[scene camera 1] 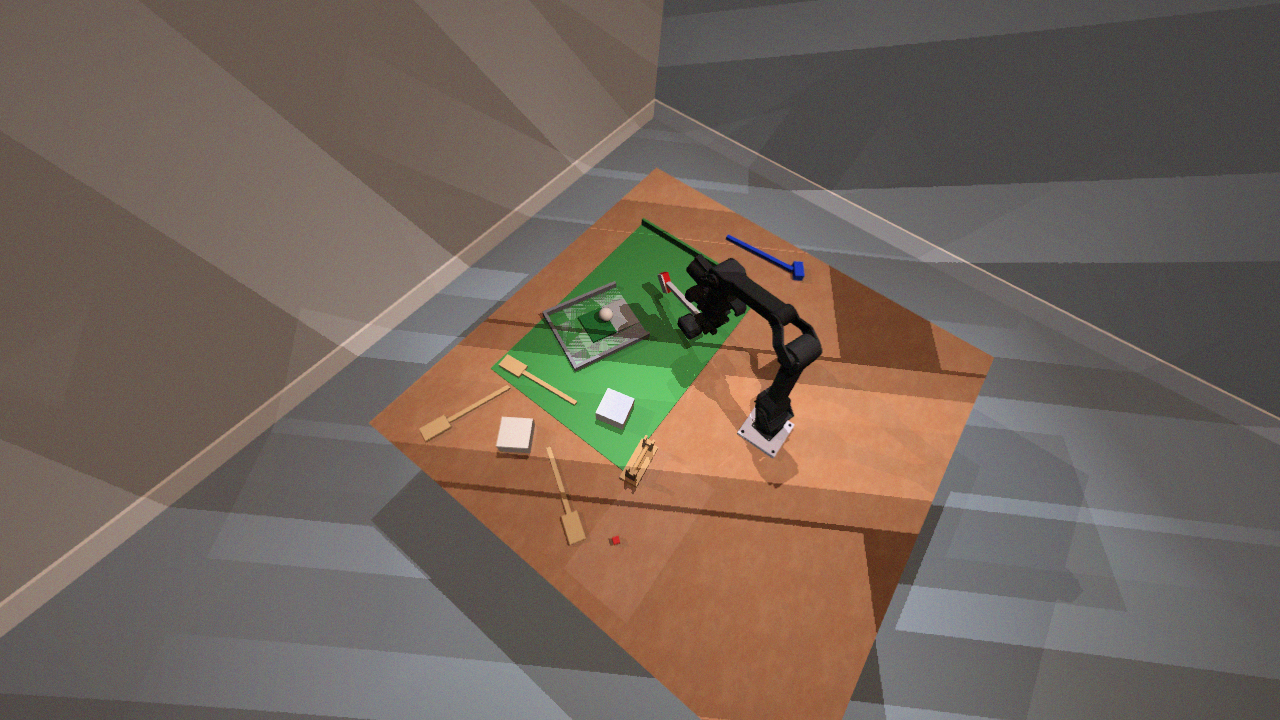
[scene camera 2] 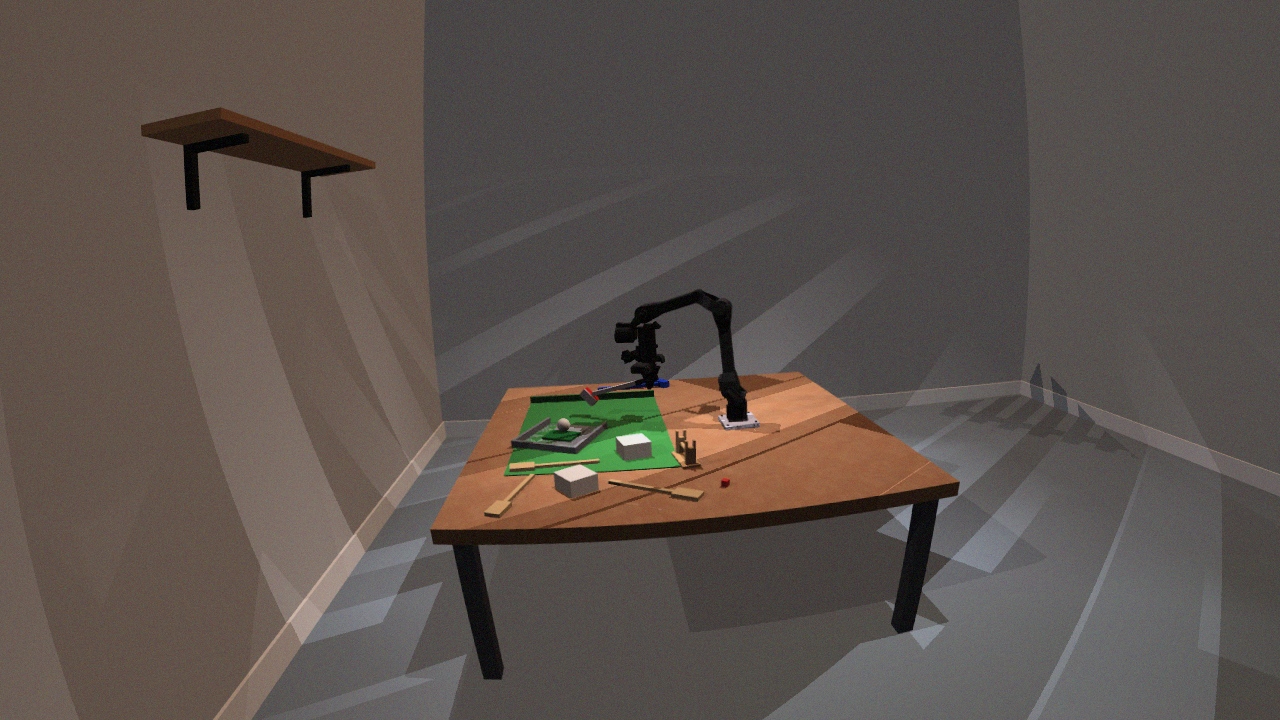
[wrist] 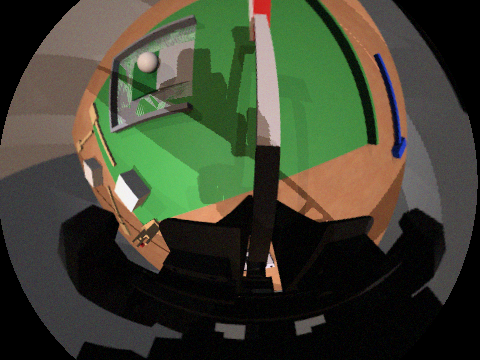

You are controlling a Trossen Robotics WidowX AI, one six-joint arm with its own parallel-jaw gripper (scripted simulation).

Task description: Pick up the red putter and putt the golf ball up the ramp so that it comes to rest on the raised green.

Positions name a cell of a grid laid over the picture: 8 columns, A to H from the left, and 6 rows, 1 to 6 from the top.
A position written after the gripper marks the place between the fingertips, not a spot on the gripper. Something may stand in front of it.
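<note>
The gripper (scene camera 1: E3) is holding a red putter, and you'd see that gripper in scene camera 2 (scene camera 2: E4) and in the wrist view (wrist: E4) as well. There's also a blue putter (wrist: G3), plus a wooden rack (scene camera 1: E4).
</note>
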